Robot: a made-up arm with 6 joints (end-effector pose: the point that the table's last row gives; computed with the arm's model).
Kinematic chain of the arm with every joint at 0, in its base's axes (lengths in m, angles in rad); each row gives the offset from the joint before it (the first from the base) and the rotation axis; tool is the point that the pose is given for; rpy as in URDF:
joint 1: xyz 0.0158 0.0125 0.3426 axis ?
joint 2: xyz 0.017 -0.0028 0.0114 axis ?
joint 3: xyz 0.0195 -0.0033 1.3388 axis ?
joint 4: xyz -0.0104 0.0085 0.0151 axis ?
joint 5: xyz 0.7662 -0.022 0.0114 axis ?
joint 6: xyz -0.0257 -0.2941 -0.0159 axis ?
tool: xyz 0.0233 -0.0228 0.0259 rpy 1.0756 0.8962 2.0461
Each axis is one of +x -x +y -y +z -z.
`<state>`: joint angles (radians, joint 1 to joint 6).
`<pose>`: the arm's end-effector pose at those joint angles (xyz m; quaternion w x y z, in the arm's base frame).
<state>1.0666 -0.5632 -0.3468 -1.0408 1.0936 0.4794</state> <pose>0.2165 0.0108 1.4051 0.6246 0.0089 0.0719 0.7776</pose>
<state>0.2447 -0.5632 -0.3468 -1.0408 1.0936 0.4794</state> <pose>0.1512 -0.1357 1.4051 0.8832 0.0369 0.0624 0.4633</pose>
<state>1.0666 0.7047 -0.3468 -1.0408 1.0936 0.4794</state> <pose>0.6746 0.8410 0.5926 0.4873 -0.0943 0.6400 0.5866</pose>
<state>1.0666 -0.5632 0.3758 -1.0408 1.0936 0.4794</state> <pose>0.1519 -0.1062 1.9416 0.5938 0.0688 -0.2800 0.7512</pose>
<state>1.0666 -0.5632 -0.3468 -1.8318 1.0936 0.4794</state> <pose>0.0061 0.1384 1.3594 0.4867 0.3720 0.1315 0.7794</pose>
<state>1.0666 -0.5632 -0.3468 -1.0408 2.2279 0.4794</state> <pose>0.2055 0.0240 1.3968 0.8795 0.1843 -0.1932 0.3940</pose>
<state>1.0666 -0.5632 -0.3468 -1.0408 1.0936 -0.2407</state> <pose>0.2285 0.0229 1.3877 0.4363 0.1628 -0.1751 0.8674</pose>
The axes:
joint 1: +z
joint 2: +y
joint 3: -y
joint 4: -x
joint 5: -y
joint 6: -x

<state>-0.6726 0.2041 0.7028 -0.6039 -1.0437 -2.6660</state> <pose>0.6563 -0.8101 1.8532 0.1843 0.6620 -0.5899 0.4242</pose>
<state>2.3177 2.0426 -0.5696 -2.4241 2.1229 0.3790</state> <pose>-0.4780 0.1795 -0.4737 0.7257 -0.6145 0.3094 -0.0029</pose>
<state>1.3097 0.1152 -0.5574 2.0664 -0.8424 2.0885</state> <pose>0.1195 0.9547 1.4193 0.1885 0.4661 0.0979 0.8588</pose>
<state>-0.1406 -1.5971 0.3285 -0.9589 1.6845 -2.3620</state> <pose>-1.3774 0.0154 1.1764 0.5686 0.6381 0.4696 -0.2213</pose>
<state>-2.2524 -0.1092 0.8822 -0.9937 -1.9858 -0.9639</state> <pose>-0.4713 -0.2595 2.1590 0.6792 0.6206 -0.1150 0.3747</pose>
